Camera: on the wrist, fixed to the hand. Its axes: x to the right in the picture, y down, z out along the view.
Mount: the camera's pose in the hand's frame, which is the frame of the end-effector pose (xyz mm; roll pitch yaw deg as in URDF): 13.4 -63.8 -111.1 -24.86 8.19 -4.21
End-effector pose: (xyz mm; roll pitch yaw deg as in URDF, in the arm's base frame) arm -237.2 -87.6 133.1 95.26 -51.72 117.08
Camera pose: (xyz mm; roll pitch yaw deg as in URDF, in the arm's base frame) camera -363.8 -95.9 110.6 60.99 -47.57 129.80
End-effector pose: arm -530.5 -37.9 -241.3 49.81 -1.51 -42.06
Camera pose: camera -488.9 -16.6 -361.3 25.42 6.97 -38.48
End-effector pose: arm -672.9 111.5 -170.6 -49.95 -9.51 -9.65
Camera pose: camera -677.3 -15.7 -190.7 -73.18 -7.33 -18.69
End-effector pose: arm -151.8 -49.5 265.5 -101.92 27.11 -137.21
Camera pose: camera -254.0 -13.9 335.4 -129.62 21.12 -144.87
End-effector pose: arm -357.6 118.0 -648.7 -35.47 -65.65 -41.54
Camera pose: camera -394.2 -5.1 -658.5 -45.16 -60.33 -58.19
